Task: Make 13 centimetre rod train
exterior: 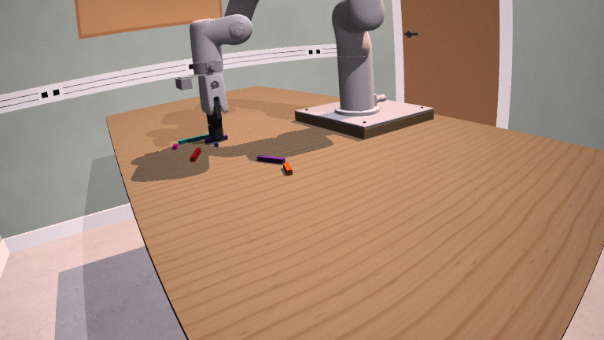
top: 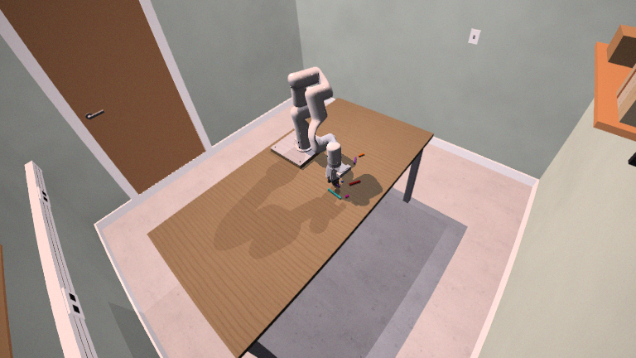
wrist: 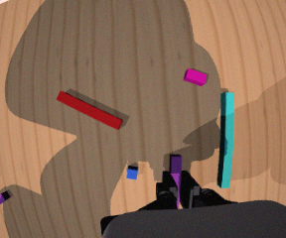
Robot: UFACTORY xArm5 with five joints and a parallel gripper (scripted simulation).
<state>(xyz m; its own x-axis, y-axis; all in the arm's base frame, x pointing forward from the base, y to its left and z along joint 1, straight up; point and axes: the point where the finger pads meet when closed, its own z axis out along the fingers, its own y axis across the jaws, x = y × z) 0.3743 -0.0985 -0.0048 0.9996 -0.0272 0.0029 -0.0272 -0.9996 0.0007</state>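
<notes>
Now: the blue rod 40 mm to the left of my hand, 20 mm below it and 10 mm ahead of it. Round my hand: turquoise rod (60 mm to the right, 40 mm ahead, 20 mm below); magenta rod (110 mm ahead, 20 mm to the right, 20 mm below); red rod (80 mm to the left, 80 mm ahead, 20 mm below).
</notes>
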